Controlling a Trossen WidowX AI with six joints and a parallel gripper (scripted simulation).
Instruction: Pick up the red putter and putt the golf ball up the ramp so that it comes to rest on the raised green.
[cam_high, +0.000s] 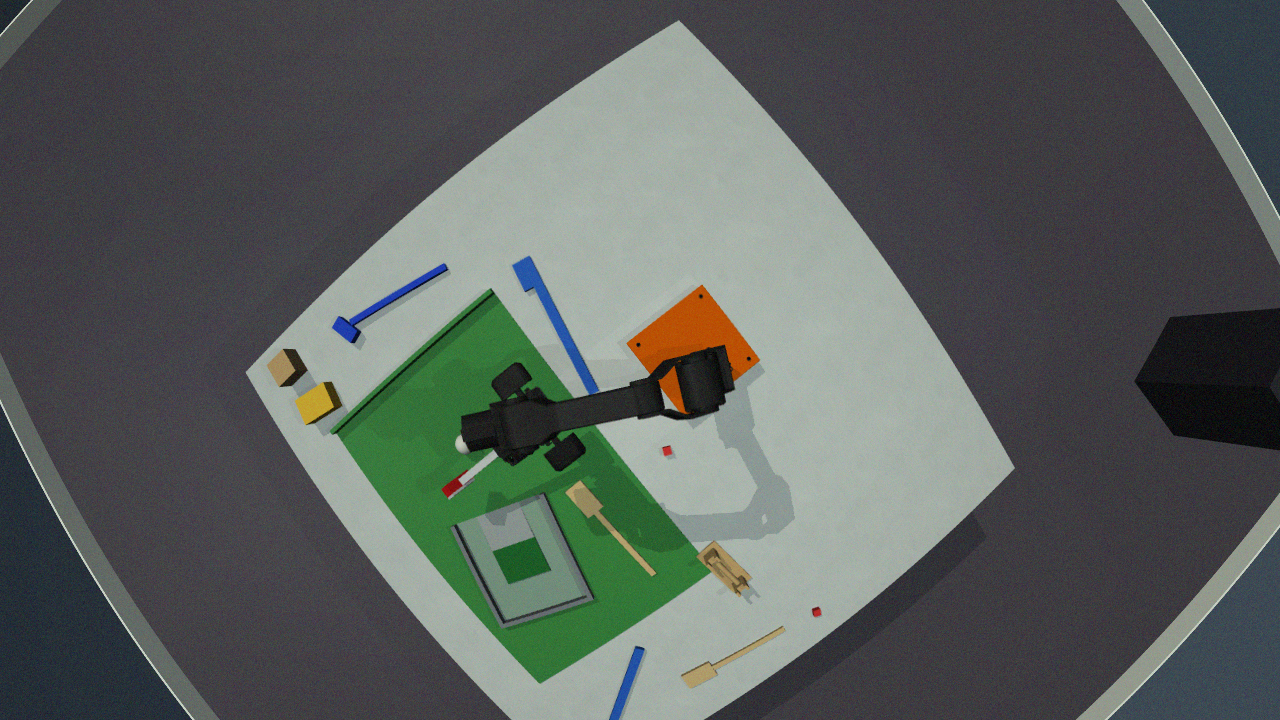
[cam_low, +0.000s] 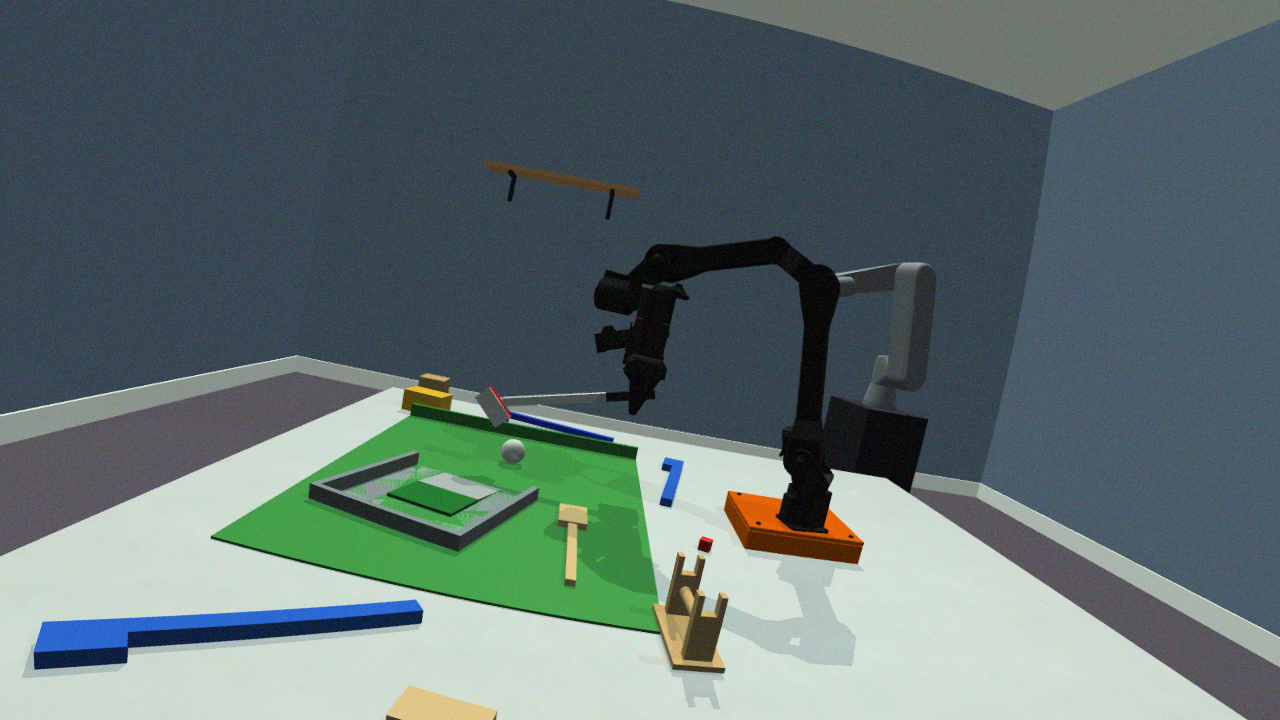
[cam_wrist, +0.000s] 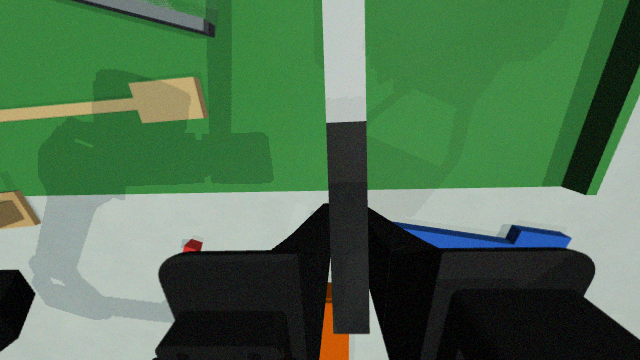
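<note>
Now: the red putter 120 mm ahead of my gripper tip and 20 mm to the right of it. The rest, counted from my gripper tip: white golf ball 170 mm ahead, 110 mm below, 90 mm to the right; green mat 210 mm ahead, 140 mm below, 60 mm to the left; dark green wall 290 mm to the right, 140 mm ahead, 120 mm below.
</note>
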